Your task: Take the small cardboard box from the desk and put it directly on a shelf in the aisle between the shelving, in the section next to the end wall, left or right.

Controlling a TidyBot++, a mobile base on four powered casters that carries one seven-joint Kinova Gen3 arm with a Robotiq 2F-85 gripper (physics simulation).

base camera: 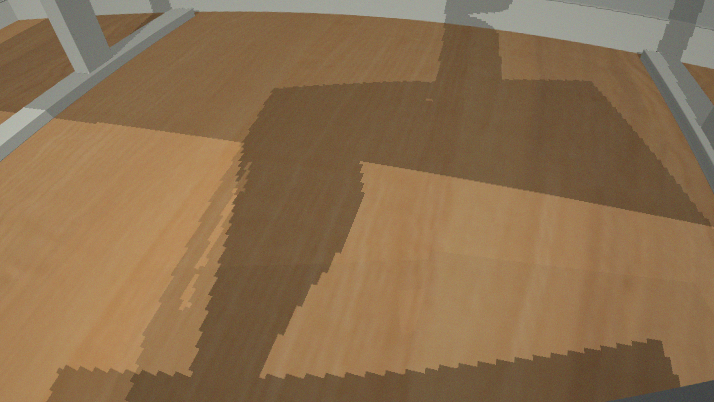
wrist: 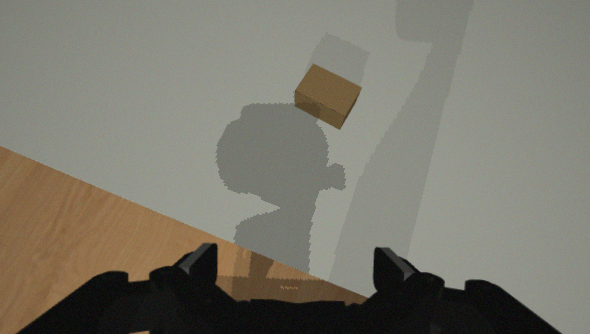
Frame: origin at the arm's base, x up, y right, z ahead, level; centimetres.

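Where they show: gripper, fingertip midpoint: (wrist: 295, 262).
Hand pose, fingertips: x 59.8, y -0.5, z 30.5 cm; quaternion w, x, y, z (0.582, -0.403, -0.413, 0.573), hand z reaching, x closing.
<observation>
After its pixels a point has its place.
The small cardboard box (wrist: 328, 90) @[x 37.4, y 4.0, z 56.3 cm] lies on the pale desk top (wrist: 125, 90) @[x 32.4, y -32.0, z 57.9 cm], a little right of the middle in the upper part of the wrist view. It is turned at an angle to the fingers. My gripper (wrist: 295, 262) @[x 59.8, y -0.5, z 30.5 cm] is open, with its two black fingers wide apart at the bottom of the wrist view. The box is apart from the fingers, beyond their tips, and the gripper looks down from above the desk's near edge. The shelving does not show in either view.
In the base view, grey desk legs with floor bars stand at the left (base camera: 120, 55) and at the right (base camera: 672, 100) @[x -38.0, y 58.9, z 63.8 cm]. A pale wall (base camera: 325, 11) @[x -39.0, y -6.3, z 111.8 cm] runs along the back of the wooden floor (base camera: 450, 300) @[x -39.6, y 8.5, z 29.2 cm]. Shadows of the robot fall on the floor and the desk.
</observation>
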